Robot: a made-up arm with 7 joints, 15 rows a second.
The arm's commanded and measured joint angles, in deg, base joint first. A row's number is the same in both.
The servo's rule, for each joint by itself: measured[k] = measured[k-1] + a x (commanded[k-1-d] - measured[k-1]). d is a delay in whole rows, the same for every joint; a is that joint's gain. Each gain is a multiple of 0.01, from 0.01 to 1. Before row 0 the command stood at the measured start. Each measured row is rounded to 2 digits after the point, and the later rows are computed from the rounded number. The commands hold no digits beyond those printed.
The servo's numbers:
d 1
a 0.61 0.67 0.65 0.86 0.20 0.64 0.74
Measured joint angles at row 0: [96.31 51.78 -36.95 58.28 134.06 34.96 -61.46]
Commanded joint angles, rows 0 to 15: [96.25 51.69 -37.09 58.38 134.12 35.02 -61.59]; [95.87 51.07 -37.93 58.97 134.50 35.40 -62.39]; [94.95 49.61 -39.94 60.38 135.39 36.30 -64.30]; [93.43 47.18 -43.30 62.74 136.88 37.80 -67.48]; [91.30 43.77 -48.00 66.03 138.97 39.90 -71.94]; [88.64 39.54 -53.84 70.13 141.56 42.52 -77.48]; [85.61 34.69 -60.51 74.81 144.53 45.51 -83.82]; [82.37 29.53 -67.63 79.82 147.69 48.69 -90.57]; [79.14 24.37 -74.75 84.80 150.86 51.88 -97.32]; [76.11 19.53 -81.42 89.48 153.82 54.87 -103.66]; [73.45 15.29 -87.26 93.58 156.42 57.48 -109.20]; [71.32 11.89 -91.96 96.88 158.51 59.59 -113.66]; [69.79 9.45 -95.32 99.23 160.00 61.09 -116.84]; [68.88 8.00 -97.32 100.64 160.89 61.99 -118.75]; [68.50 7.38 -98.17 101.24 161.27 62.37 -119.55]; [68.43 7.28 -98.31 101.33 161.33 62.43 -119.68]
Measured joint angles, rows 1 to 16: [96.31 51.78 -36.95 58.28 134.06 34.96 -61.46]; [96.27 51.72 -37.04 58.37 134.07 35.00 -61.56]; [96.03 51.28 -37.62 58.89 134.16 35.26 -62.17]; [95.37 50.16 -39.13 60.17 134.41 35.93 -63.75]; [94.19 48.16 -41.84 62.38 134.90 37.13 -66.51]; [92.43 45.22 -45.84 65.52 135.71 38.90 -70.53]; [90.12 41.41 -51.04 69.48 136.88 41.22 -75.67]; [87.37 36.91 -57.20 74.06 138.41 43.97 -81.70]; [84.32 31.97 -63.98 79.01 140.27 46.99 -88.26]; [81.16 26.88 -70.98 83.99 142.39 50.12 -94.96]; [78.08 21.96 -77.77 88.71 144.68 53.16 -101.40]; [75.26 17.49 -83.94 92.90 147.03 55.92 -107.17]; [72.86 13.74 -89.15 96.32 149.33 58.27 -111.97]; [70.99 10.87 -93.16 98.82 151.46 60.07 -115.57]; [69.70 8.95 -95.86 100.39 153.35 61.30 -117.92]; [68.97 7.90 -97.36 101.12 154.93 61.98 -119.13]
